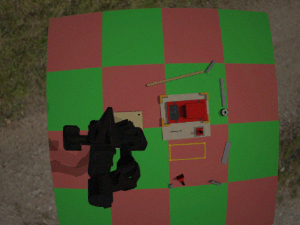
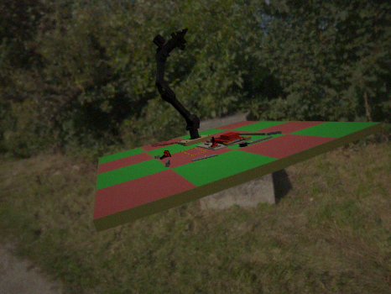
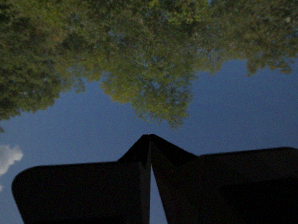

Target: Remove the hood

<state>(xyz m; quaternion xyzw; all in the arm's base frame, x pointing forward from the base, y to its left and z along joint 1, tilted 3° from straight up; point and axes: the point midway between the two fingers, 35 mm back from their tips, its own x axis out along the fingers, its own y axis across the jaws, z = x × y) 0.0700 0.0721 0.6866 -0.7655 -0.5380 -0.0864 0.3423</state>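
Right now the red hood is 690 mm below my gripper tip, 300 mm ahead of it and 50 mm to the right of it. The rest, counted from my gripper tip: thin wooden rod: 720 mm below, 230 mm ahead, 130 mm to the left.
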